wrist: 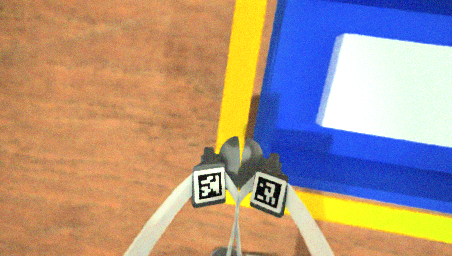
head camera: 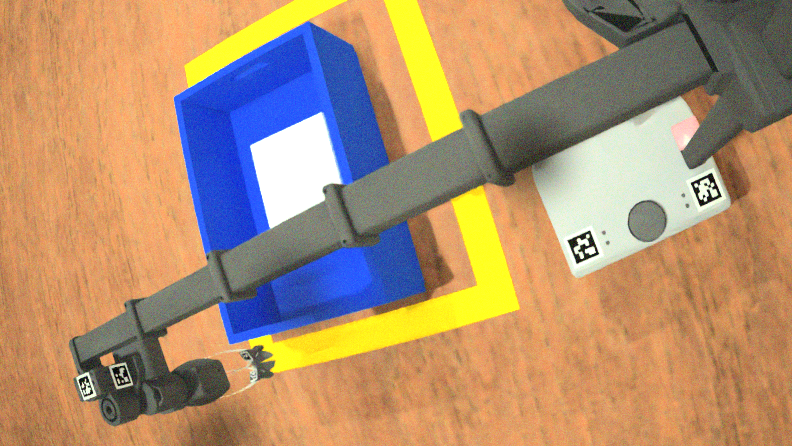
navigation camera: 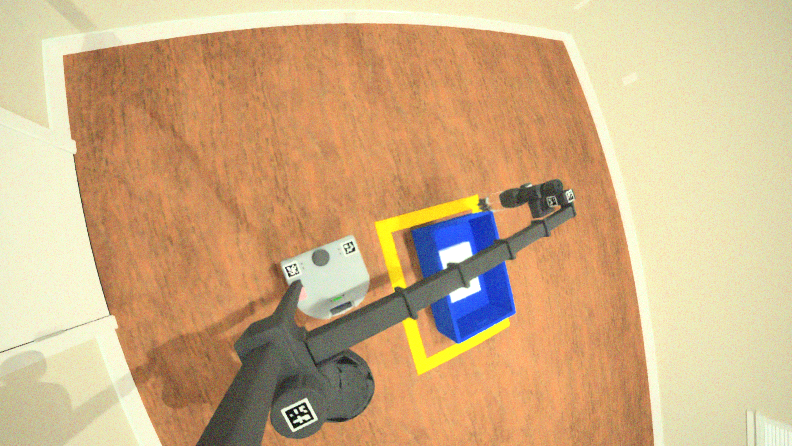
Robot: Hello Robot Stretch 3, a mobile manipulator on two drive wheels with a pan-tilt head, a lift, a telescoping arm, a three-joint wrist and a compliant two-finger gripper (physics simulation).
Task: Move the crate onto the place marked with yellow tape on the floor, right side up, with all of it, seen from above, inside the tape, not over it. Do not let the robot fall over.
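Frame: origin at the robot's base, x right, y back, z down, level; millimetres.
Where they show: gripper, fingertip midpoint: (head camera: pixel 269 359) (navigation camera: pixel 479 206); robot's base, origin of the base link: (head camera: pixel 644 219) (navigation camera: pixel 320 256).
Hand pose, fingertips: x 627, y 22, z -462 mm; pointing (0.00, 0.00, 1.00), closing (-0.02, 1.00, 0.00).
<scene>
Things, the pixels of their centre, and the offset from my fingertips. "pt": a spot on its surface instead.
- blue open-topped crate, body centre: (head camera: pixel 290 188) (navigation camera: pixel 464 272) dx +42, dy +344, dz +352 mm
- white block, body centre: (head camera: pixel 305 189) (navigation camera: pixel 458 271) dx +42, dy +344, dz +417 mm
- yellow tape, surface spot: (head camera: pixel 487 249) pt dx -288, dy +56, dz +461 mm
The blue open-topped crate (head camera: pixel 346 83) (navigation camera: pixel 498 299) (wrist: pixel 295 65) is upright with a white block (head camera: pixel 293 160) (navigation camera: pixel 457 254) (wrist: pixel 390 87) inside. The yellow tape (head camera: pixel 487 249) (navigation camera: pixel 391 254) (wrist: pixel 242 60) shows along the side nearest the robot base and at both ends. The crate hides the far strip in the head and navigation views, and its far rim reaches past the tape outline there; where its bottom edge lies is hidden. My gripper (head camera: pixel 266 361) (navigation camera: pixel 484 203) (wrist: pixel 240 155) is shut and empty, over the end strip beside the crate's far corner, height unclear.
My extended arm (head camera: pixel 410 188) (navigation camera: pixel 432 288) crosses above the crate and hides part of it. My pale wheeled base (head camera: pixel 587 188) (navigation camera: pixel 332 282) stands beside the near strip. A beige wall (navigation camera: pixel 692 166) stands beyond the arm's end; a white door (navigation camera: pixel 38 221) is opposite.
</scene>
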